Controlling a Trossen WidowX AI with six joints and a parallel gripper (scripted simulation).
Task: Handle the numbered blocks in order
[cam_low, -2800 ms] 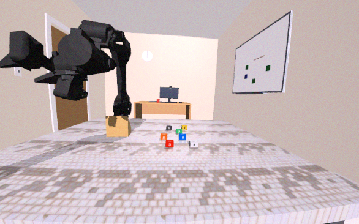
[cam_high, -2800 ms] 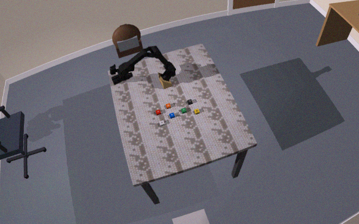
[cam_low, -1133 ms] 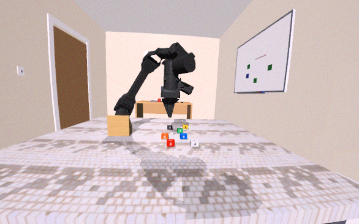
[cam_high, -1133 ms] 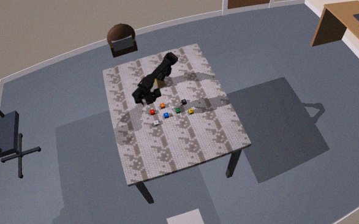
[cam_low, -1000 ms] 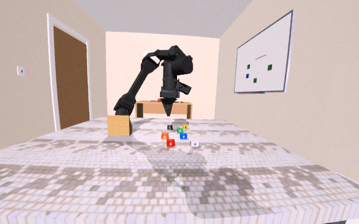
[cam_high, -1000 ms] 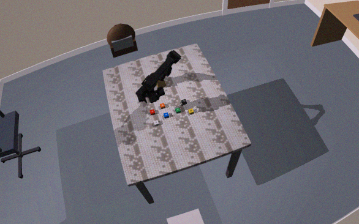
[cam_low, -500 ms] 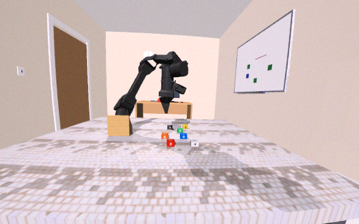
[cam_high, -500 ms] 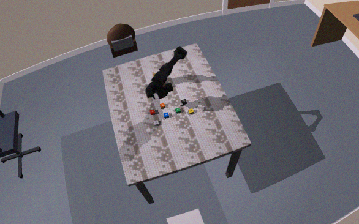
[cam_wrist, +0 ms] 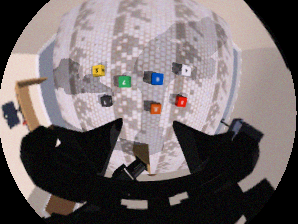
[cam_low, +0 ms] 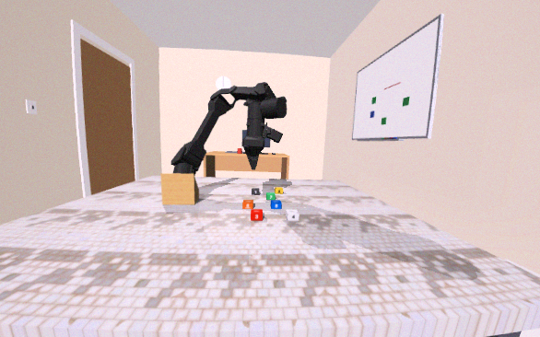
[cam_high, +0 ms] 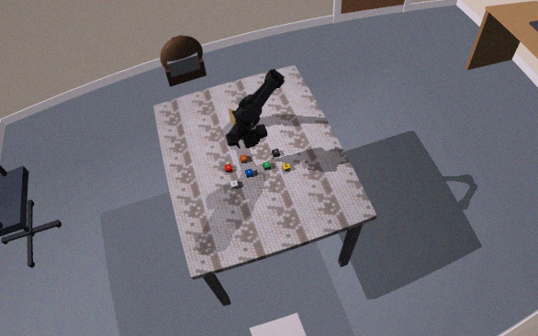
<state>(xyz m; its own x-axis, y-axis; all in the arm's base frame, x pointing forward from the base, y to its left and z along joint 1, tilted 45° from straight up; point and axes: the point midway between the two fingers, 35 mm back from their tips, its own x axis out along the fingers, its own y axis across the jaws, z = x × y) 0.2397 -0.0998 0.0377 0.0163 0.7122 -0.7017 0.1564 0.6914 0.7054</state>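
The black block lies 130 mm to the left of my gripper tip, 110 mm below it and 20 mm ahead of it. From my gripper tip the other things lie so: orange block 110 mm below, 30 mm to the right, 20 mm behind; green block 110 mm below, 70 mm ahead, 60 mm to the left; blue block 110 mm below, 70 mm ahead, 40 mm to the right.
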